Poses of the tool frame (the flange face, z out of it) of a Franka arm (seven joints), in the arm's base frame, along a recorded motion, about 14 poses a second.
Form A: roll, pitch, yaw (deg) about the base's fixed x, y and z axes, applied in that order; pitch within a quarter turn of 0, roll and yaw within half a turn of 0; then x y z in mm.
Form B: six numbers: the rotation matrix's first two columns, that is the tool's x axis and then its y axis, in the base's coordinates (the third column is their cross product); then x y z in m. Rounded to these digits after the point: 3 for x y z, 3 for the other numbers.
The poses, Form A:
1: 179.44, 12.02, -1.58, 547, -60, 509
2: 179.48, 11.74, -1.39, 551, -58, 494
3: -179.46, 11.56, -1.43, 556, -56, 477
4: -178.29, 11.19, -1.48, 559, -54, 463
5: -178.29, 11.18, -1.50, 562, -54, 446
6: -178.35, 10.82, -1.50, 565, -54, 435
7: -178.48, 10.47, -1.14, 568, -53, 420
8: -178.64, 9.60, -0.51, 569, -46, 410
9: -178.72, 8.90, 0.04, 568, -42, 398
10: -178.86, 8.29, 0.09, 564, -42, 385
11: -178.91, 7.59, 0.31, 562, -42, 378
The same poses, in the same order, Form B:
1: 0.978, -0.027, -0.208, -0.026, -1.000, 0.010, 0.547, -0.060, 0.509
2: 0.979, -0.024, -0.203, -0.022, -1.000, 0.009, 0.551, -0.058, 0.494
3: 0.979, -0.024, -0.200, -0.027, -1.000, -0.009, 0.556, -0.056, 0.477
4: 0.981, -0.025, -0.194, -0.032, -0.999, -0.029, 0.559, -0.054, 0.463
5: 0.981, -0.026, -0.194, -0.032, -0.999, -0.029, 0.562, -0.054, 0.446
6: 0.982, -0.026, -0.188, -0.032, -0.999, -0.028, 0.565, -0.054, 0.435
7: 0.983, -0.020, -0.182, -0.025, -0.999, -0.026, 0.568, -0.053, 0.420
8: 0.986, -0.009, -0.167, -0.013, -1.000, -0.023, 0.569, -0.046, 0.410
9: 0.988, 0.001, -0.155, -0.003, -1.000, -0.022, 0.568, -0.042, 0.398
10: 0.990, 0.002, -0.144, -0.001, -1.000, -0.020, 0.564, -0.042, 0.385
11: 0.991, 0.005, -0.132, 0.003, -1.000, -0.019, 0.562, -0.042, 0.378
